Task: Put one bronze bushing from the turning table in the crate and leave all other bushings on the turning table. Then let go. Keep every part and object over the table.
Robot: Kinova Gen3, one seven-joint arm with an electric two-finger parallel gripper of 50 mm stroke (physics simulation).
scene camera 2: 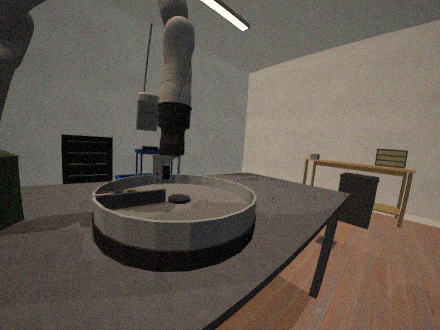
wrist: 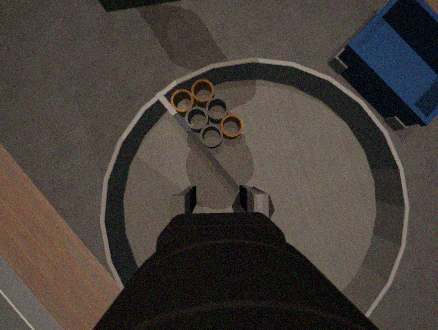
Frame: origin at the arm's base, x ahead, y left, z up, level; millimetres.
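Seen in the pictures: gripper, between the fingertips: [scene camera 2: 162, 181] [wrist: 218, 194].
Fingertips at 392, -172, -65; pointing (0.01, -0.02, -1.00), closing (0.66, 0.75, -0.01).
A point is followed by its place in that frame, as x, y, z.
The turning table [scene camera 2: 175, 234] {344, -333, -113} [wrist: 320, 165] {476, -28, -129} is a round grey disc with a raised wall. Three bronze bushings [wrist: 202, 81] {264, -86, -105} [wrist: 182, 91] {256, -117, -105} [wrist: 242, 126] {349, -87, -104} with orange rims stand upright near its wall, clustered with three grey bushings [wrist: 217, 99] {297, -87, -105} [wrist: 187, 119] {291, -138, -104} [wrist: 211, 146] {341, -138, -104}. In scene camera 2 they are mostly hidden behind the divider. My gripper [scene camera 2: 161, 179] {392, -172, -65} [wrist: 218, 194] {392, -172, -65} is open and empty, pointing down; in the wrist view the bushings show above its fingertips, apart from them. A blue open container [wrist: 395, 55] {439, 249, -177}, apparently the crate, stands outside the wall at the wrist view's upper right.
A straight divider [scene camera 2: 135, 199] {333, -152, -109} [wrist: 215, 162] {362, -149, -92} runs inward from the wall beside the bushings. A dark green box [scene camera 2: 10, 192] {73, -12, -103} [wrist: 140, 4] {46, -55, -178} stands left in scene camera 2. The grey table's edge [scene camera 2: 285, 267] {524, -446, -200} borders the wooden floor [scene camera 2: 360, 280] [wrist: 40, 225]. A black hub [scene camera 2: 179, 199] {445, -169, -121} sits mid-disc.
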